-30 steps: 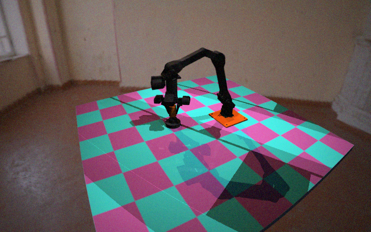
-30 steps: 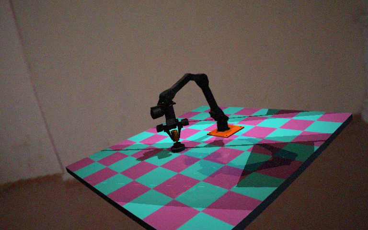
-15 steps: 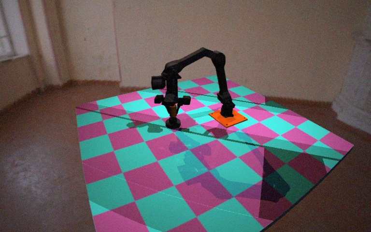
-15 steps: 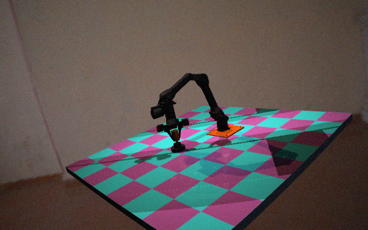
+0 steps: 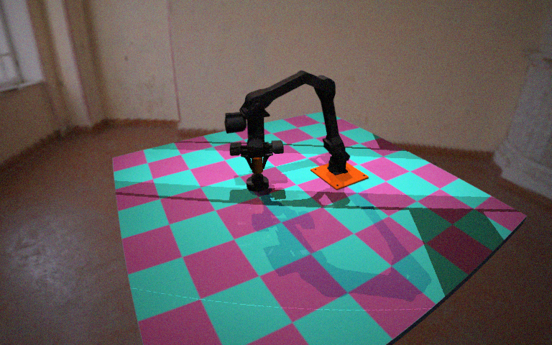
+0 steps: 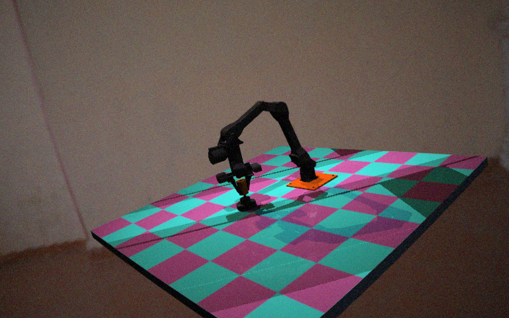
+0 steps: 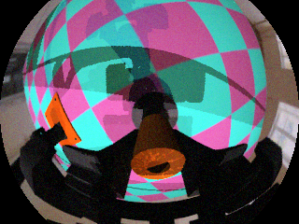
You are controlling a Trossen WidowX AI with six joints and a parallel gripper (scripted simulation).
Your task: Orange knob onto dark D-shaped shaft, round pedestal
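Now: the orange knob 20 mm above my gripper tip. From my gripper tip the other things lie so: round pedestal 40 mm below.
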